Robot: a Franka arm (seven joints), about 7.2 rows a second.
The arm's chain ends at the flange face. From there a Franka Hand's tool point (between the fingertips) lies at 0.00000 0.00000 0.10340 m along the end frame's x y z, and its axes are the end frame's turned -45 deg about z.
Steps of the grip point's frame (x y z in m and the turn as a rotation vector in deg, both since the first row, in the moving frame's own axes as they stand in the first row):
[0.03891, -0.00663, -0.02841, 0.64, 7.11, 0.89]
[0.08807, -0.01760, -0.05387, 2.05, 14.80, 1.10]
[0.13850, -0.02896, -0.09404, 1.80, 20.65, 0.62]
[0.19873, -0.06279, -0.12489, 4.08, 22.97, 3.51]
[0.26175, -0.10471, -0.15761, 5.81, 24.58, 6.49]
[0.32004, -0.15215, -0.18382, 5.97, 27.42, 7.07]
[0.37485, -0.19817, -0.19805, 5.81, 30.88, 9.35]
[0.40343, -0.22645, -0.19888, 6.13, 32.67, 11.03]
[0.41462, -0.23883, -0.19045, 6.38, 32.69, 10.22]
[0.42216, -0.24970, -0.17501, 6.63, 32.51, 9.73]
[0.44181, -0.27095, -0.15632, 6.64, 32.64, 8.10]
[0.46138, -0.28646, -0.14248, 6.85, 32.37, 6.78]
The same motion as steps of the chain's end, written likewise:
[0.01451, -0.02240, -0.02761, 5.48, 4.57, 0.89]
[0.03354, -0.05362, -0.05037, 11.91, 9.02, 1.10]
[0.05377, -0.09051, -0.08735, 15.87, 13.33, 0.62]
[0.07165, -0.15210, -0.11644, 19.13, 13.36, 3.51]
[0.08575, -0.22300, -0.14774, 21.49, 13.27, 6.49]
[0.08992, -0.29472, -0.17168, 23.61, 15.17, 7.07]
[0.09094, -0.36342, -0.18292, 25.94, 17.73, 9.35]
[0.08873, -0.40207, -0.18201, 27.44, 18.77, 11.03]
[0.08845, -0.41812, -0.17351, 27.63, 18.60, 10.22]
[0.08678, -0.43083, -0.15819, 27.68, 18.30, 9.73]
[0.08614, -0.45909, -0.13936, 27.78, 18.38, 8.10]
[0.09010, -0.48347, -0.12573, 27.73, 18.05, 6.78]

